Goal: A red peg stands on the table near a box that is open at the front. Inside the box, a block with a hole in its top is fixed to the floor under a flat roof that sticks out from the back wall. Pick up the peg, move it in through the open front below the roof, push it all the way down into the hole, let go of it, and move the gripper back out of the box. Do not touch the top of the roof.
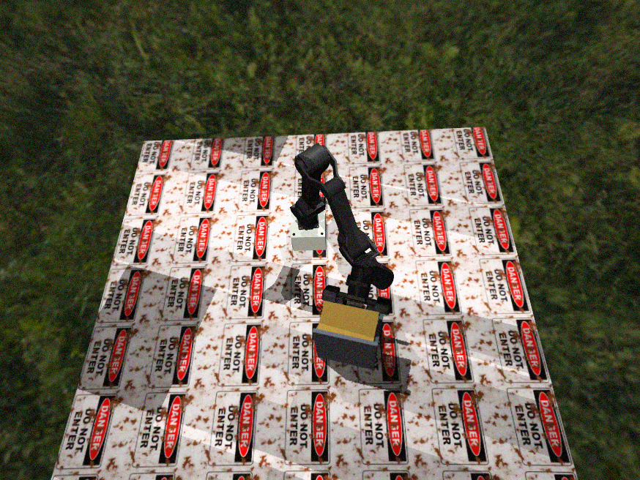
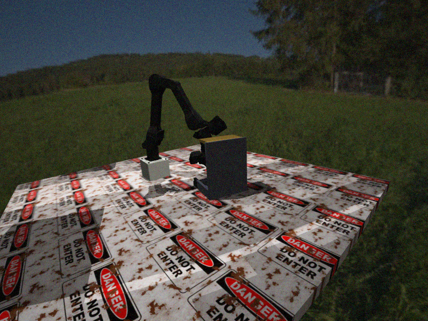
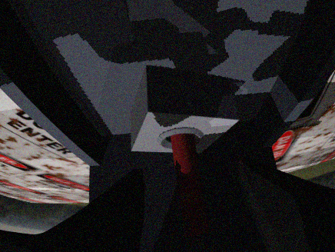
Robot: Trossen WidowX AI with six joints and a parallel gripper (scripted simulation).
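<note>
The red peg lies 20 mm ahead of my gripper tip, 10 mm to the right of it and 10 mm below it. Round my gripper tip: box wall 70 mm ahead, 30 mm to the right, 40 mm above; yellow roof 30 mm ahead, 10 mm to the right, 140 mm above.
</note>
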